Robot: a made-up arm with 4 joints.
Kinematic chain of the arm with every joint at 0, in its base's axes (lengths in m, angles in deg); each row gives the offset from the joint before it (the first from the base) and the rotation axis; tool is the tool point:
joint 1: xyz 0 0 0.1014 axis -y
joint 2: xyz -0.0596 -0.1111 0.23 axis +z
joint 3: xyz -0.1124 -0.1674 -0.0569 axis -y
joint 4: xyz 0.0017 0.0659 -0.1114 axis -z
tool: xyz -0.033 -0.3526 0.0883
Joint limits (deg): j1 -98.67..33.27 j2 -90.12..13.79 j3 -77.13..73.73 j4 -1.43..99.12
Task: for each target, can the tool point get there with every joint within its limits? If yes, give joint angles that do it. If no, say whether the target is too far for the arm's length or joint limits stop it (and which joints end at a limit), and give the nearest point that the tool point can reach.
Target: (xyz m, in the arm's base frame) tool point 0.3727 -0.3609 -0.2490
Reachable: no: joint limits stop it (at a limit: joint 1, joint 2, joint 3) | nearest point -0.0725 -0.3572 -0.1327 | short by 0.460 m
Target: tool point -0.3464 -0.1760 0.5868
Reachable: yes | joints -32.77 -25.01 -13.02 56.65
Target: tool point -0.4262 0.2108 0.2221
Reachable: yes | joints -3.01 -71.23 9.38 60.04
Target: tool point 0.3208 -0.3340 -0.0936
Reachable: no: joint limits stop it (at a limit: joint 1, joint 2, joint 3) | nearest point 0.3800 -0.5351 0.1854 | short by 0.349 m
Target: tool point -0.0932 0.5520 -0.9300
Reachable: no: too far | nearest point -0.1907 0.1600 -0.1555 | short by 0.873 m
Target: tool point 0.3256 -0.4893 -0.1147
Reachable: no: joint limits stop it (at a limit: joint 1, joint 2, joint 3) | nearest point 0.3063 -0.5688 0.1714 | short by 0.298 m
